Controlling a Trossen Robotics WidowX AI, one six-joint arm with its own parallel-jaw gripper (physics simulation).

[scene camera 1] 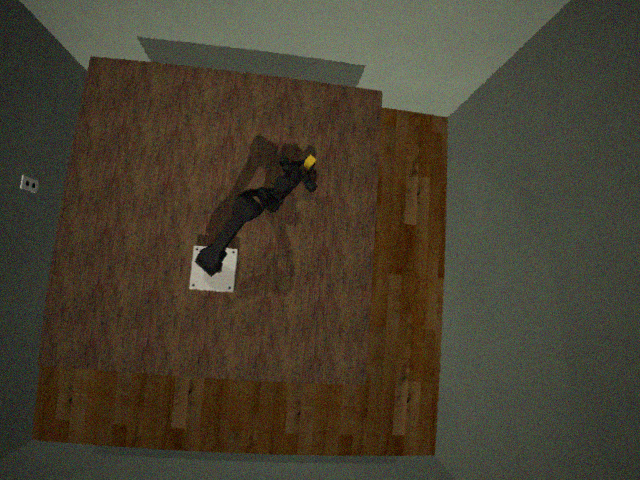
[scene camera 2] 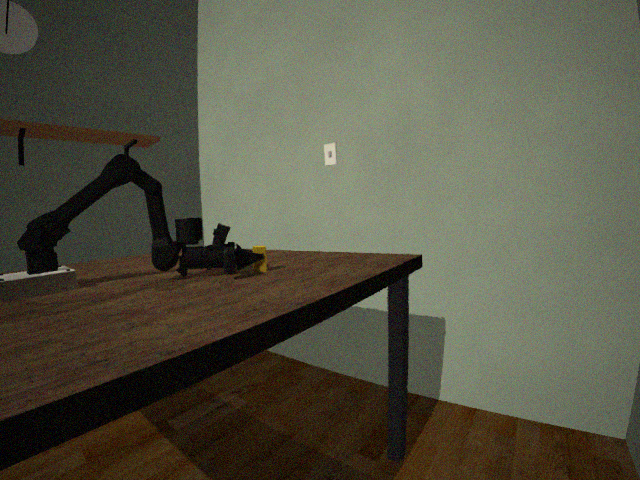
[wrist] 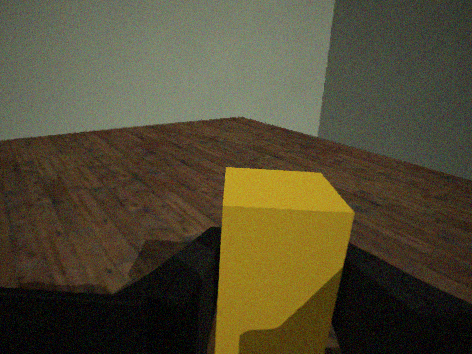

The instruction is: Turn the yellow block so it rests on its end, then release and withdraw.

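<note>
The yellow block (scene camera 1: 309, 161) (scene camera 2: 262, 259) (wrist: 282, 260) stands upright, its long side vertical, at or very near the table top. A small gap under it cannot be ruled out. My gripper (scene camera 1: 309, 163) (scene camera 2: 260, 256) (wrist: 268, 241) is shut on the yellow block, with one dark finger on either side of it in the wrist view. The gripper lies about level, low over the table, and reaches the block from the side. The block's lower end is cut off in the wrist view.
The wooden table (scene camera 1: 155, 320) (scene camera 2: 170, 330) (wrist: 100, 190) carries the arm's white base plate (scene camera 1: 211, 284) (scene camera 2: 62, 271). The table's corner shows beyond the block in the wrist view. A wall shelf (scene camera 2: 77, 133) hangs behind the arm in the second scene view.
</note>
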